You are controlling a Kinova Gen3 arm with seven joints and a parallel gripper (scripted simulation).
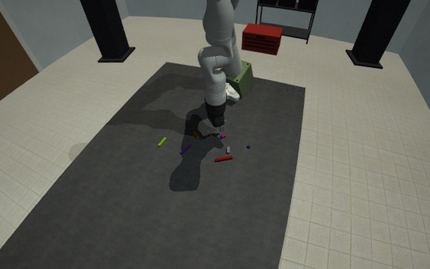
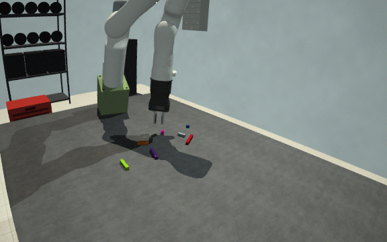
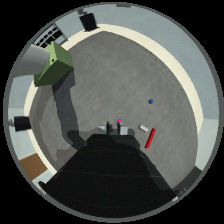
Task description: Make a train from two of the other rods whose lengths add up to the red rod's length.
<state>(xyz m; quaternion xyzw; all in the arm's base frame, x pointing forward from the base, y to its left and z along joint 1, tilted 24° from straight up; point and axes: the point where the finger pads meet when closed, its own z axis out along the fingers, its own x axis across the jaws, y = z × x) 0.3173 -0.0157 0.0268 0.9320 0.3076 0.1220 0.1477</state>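
My gripper is now 6 cm above the magenta rod, 1 cm to the right of it and 1 cm short of it. Round my hand: grey rod 8 cm ahead, 6 cm below, 4 cm to the left; orange rod 11 cm to the right, 6 cm below, 2 cm ahead; red rod 13 cm ahead, 6 cm below, 3 cm to the left.
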